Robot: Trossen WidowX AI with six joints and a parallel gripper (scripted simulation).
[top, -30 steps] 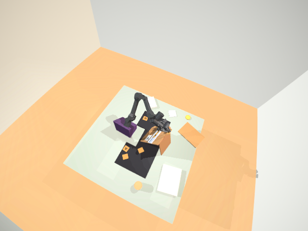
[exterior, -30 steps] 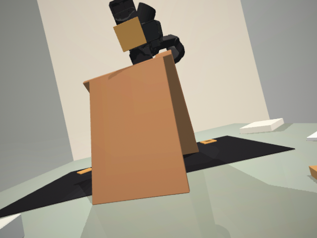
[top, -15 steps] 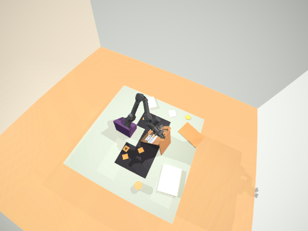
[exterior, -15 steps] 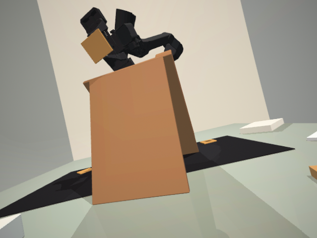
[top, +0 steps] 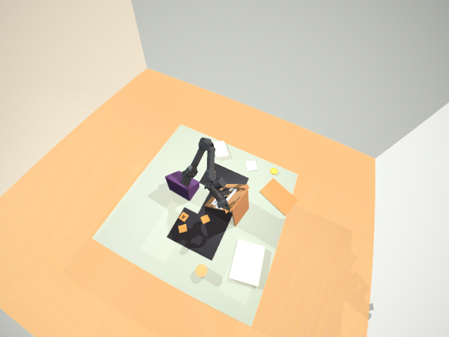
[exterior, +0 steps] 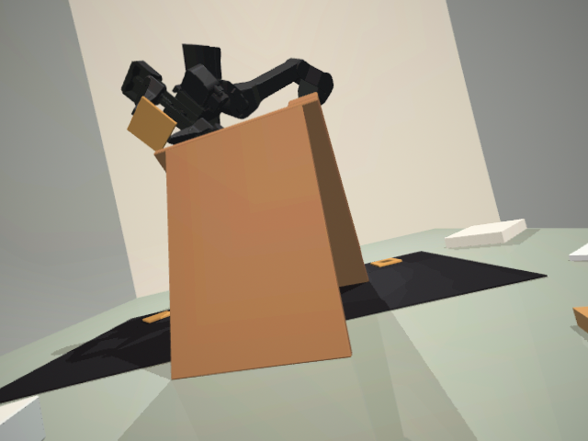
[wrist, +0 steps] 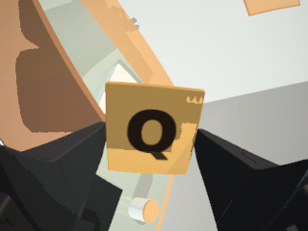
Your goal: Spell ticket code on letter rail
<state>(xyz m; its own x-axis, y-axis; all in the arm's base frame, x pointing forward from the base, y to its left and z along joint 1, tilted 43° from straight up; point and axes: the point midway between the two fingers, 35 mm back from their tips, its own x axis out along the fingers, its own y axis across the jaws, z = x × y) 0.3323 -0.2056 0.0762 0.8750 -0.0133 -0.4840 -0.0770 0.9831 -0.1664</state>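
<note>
My gripper tip is now 23 cm above the white ticket, 12 cm past it and 11 cm to the right of it. From my gripper tip the other things lie so: black mat 32 cm below, 18 cm behind, 10 cm to the left; then white block 30 cm below, 26 cm ahead, 23 cm to the right; then orange tile marked q right at my gripper tip.
</note>
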